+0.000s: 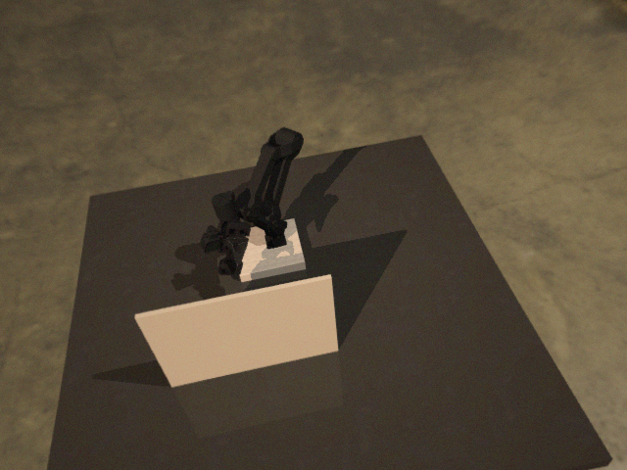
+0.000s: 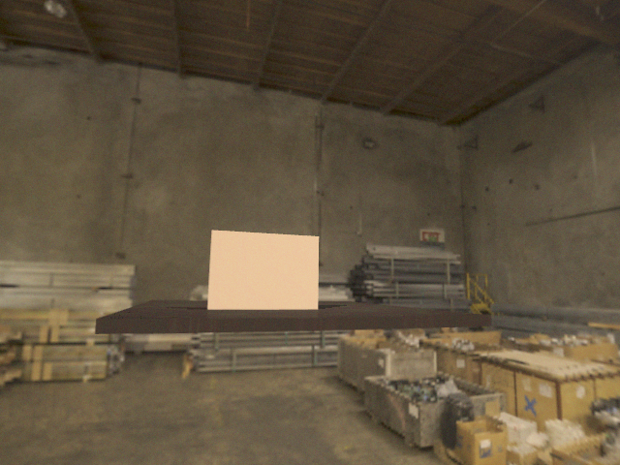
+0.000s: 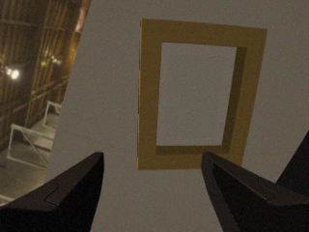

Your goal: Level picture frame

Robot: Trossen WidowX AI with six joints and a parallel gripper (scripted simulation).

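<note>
Now: the yellow picture frame 130 mm ahead of my gripper tip, 20 mm to the right of it and 50 mm below it. Round my gripper tip: wall panel 140 mm ahead, 10 mm to the right, 70 mm below.
</note>
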